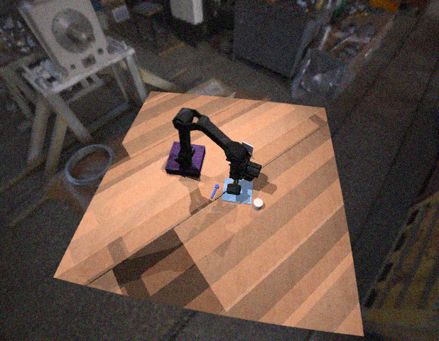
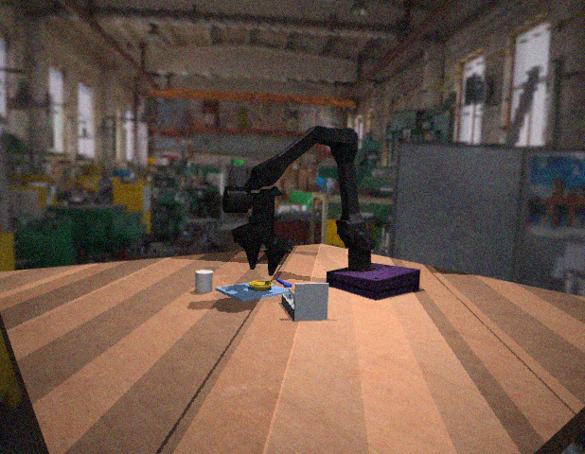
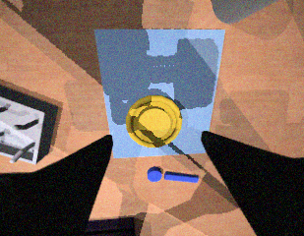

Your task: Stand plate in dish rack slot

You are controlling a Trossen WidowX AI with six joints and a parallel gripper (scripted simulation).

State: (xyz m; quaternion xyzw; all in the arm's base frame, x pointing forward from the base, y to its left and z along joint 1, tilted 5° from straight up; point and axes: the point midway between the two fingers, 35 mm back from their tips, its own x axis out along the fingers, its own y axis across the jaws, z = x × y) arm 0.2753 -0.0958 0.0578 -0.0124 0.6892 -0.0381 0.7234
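The yellow plate is 3 cm below my gripper tip. Round my gripper tip: blue spoon 10 cm behind, 5 cm below, 2 cm to the right; light blue mat 5 cm below, 2 cm ahead, 1 cm to the right; white cup 12 cm ahead, 8 cm to the right, 3 cm below.
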